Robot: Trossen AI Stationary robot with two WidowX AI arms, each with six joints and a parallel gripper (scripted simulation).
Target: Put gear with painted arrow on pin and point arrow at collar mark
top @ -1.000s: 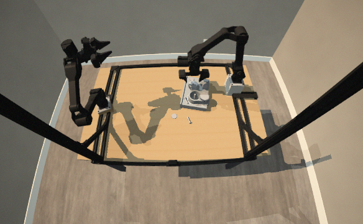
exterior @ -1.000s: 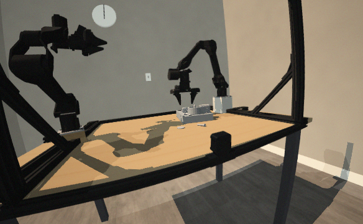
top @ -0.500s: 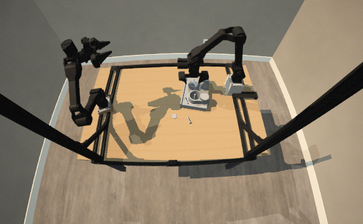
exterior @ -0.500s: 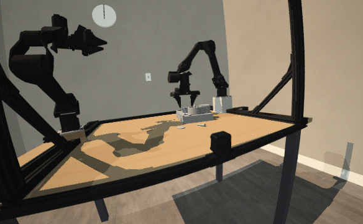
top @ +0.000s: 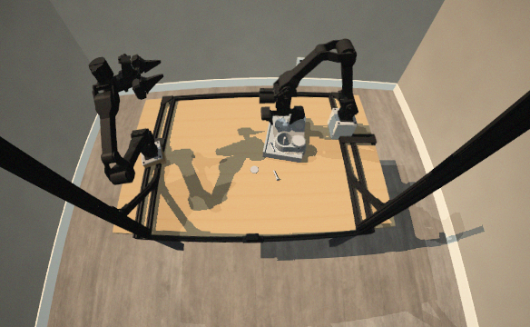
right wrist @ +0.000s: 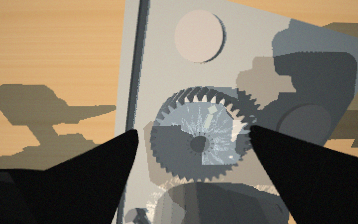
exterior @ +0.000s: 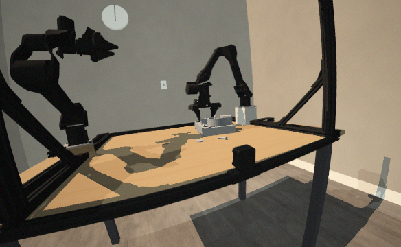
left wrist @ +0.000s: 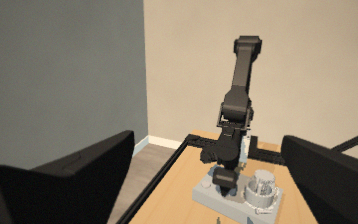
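Right now the ringed collar is 10 cm behind my right hand, 1 cm to the left of it and 3 cm below it. From my right hand the other things lie so: upright pin 10 cm behind, 1 cm to the left, 4 cm below; toothed gear 3 cm below.
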